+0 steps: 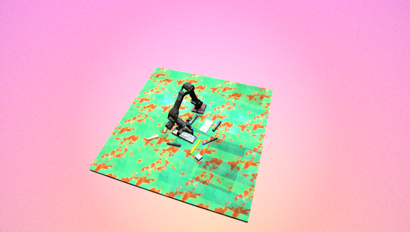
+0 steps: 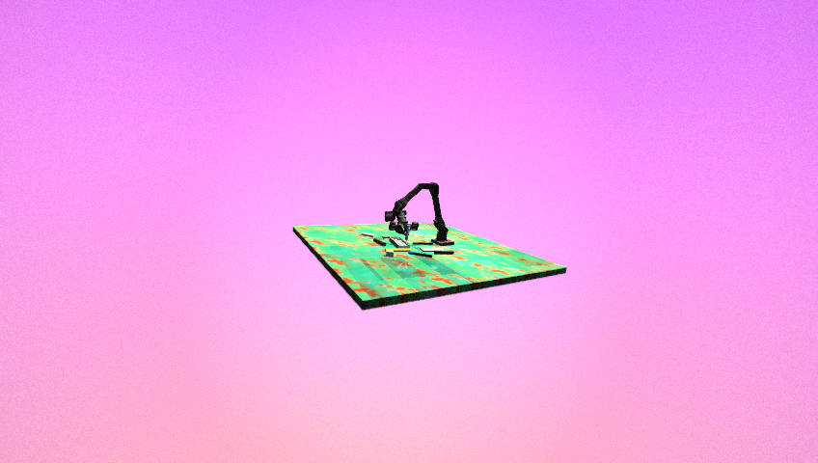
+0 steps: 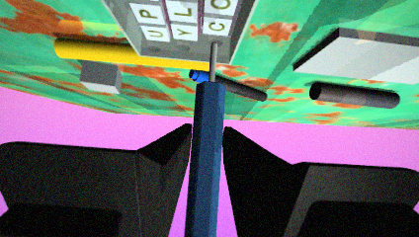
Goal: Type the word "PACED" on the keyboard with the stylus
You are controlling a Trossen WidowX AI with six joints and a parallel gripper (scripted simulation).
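The yellow pencil lies 70 mm below my gripper tip, 70 mm ahead of it and 60 mm to the left of it. From my gripper tip the other things lie so: grey cube 150 mm ahead, 130 mm to the left, 70 mm below; then blue stylus 10 mm below; then pale stick 310 mm to the right, 150 mm ahead, 70 mm below.
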